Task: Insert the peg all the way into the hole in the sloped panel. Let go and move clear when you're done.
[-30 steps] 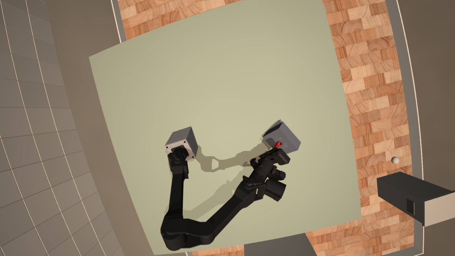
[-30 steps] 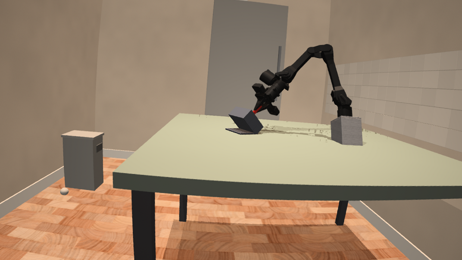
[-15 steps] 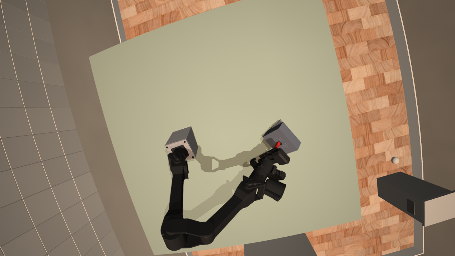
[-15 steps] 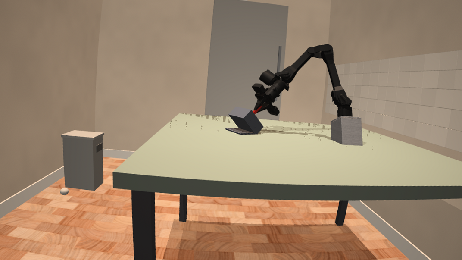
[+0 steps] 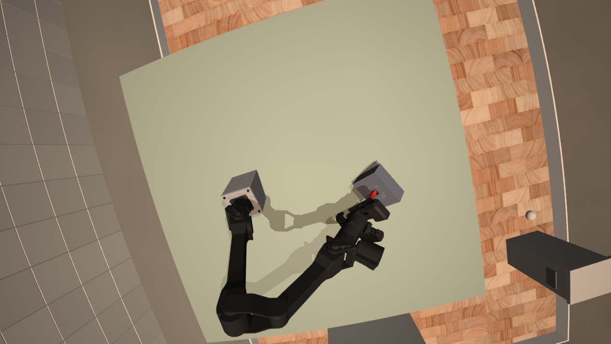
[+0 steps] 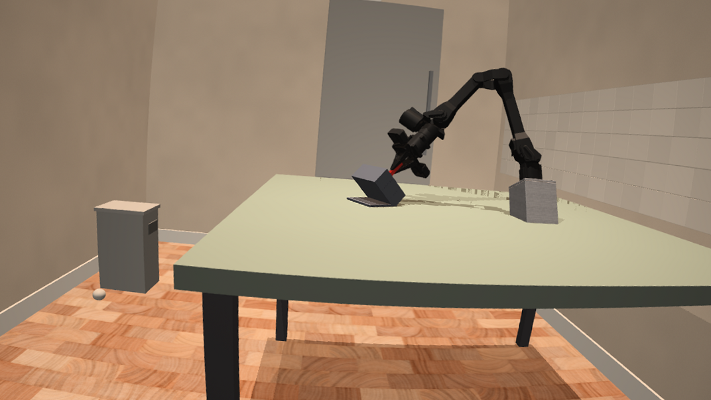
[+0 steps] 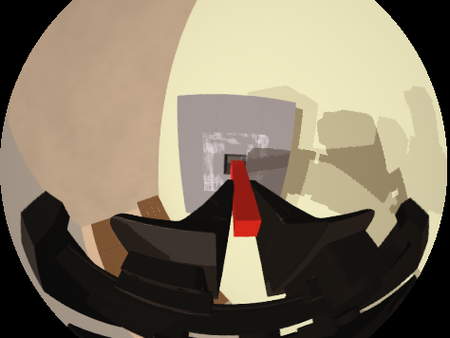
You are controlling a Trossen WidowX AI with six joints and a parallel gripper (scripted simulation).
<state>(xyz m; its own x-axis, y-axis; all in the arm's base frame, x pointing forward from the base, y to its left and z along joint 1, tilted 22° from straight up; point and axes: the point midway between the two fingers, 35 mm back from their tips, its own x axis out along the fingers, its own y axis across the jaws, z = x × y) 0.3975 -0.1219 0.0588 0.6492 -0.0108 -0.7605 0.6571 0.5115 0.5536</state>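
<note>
Right now my hand is 2 cm short of the red peg, 1 cm to the right of it and 2 cm above it.
</note>
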